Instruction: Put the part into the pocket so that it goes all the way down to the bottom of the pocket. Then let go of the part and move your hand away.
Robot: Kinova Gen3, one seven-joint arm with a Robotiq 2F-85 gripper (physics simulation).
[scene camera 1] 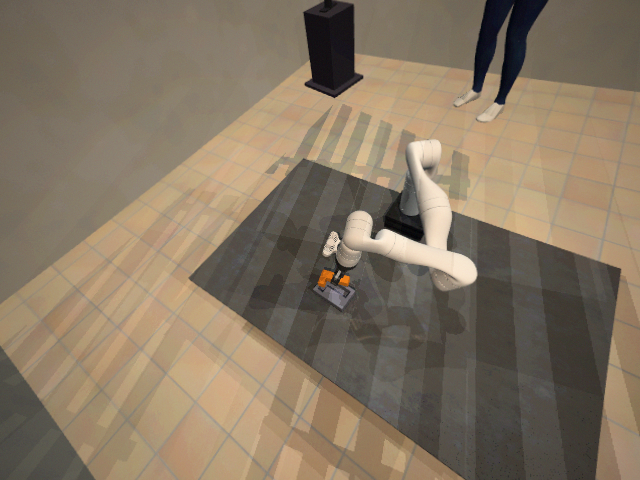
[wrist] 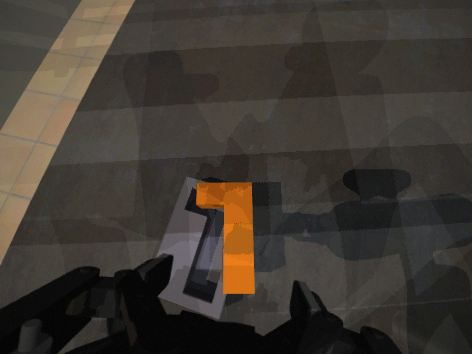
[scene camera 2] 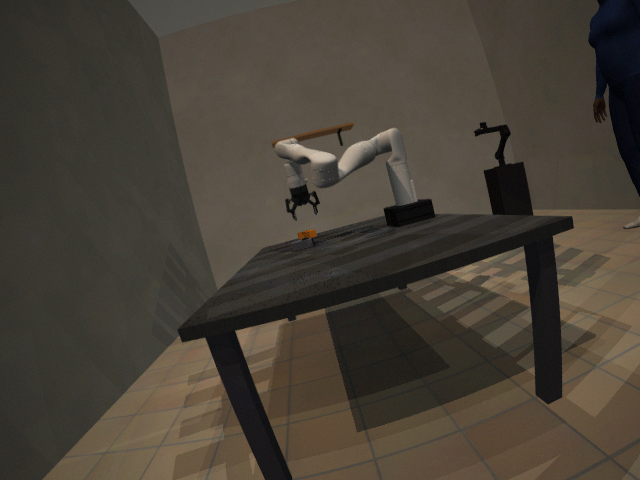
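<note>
The orange L-shaped part is on top of the grey pocket block, not down in the pocket. In the wrist view it is turned relative to the L-shaped pocket and shifted to its right, over the block's right edge. Much of the pocket shows open on its left. My gripper is open and empty. It hangs above the part, with a clear gap in scene camera 2. The part's contact with the block is too small to see exactly.
The block stands on the dark table, nearer one table edge. The robot's black base stands farther along the table. A white perforated object shows beside the wrist in scene camera 1.
</note>
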